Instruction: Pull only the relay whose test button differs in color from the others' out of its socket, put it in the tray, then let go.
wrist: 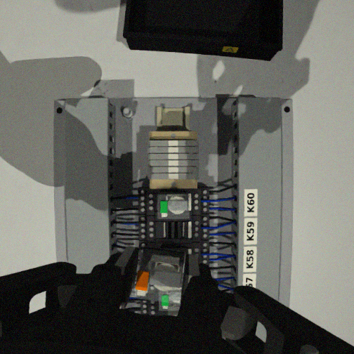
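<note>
The relay with the orange test button (143, 280) is a clear-cased block, tilted slightly. My gripper (160, 265) is shut on it, with one finger on each side, and holds it above the socket row. An empty socket (174, 230) with dark slots shows level with the K59 label. A relay with a green button (177, 204) sits in the socket above it, beside K60. Another green button (165, 300) shows at the held relay's lower edge; its relay is mostly hidden. The black tray (180, 46) is at the top, partly out of view.
Grey wiring ducts (87, 150) (260, 150) run along both sides of the panel, with blue and black wires between them and the sockets. Grey terminal blocks (173, 159) with tan end pieces stand above the relays. Labels K60 (251, 202), K59 (251, 231) and K58 (251, 259) are on the right duct.
</note>
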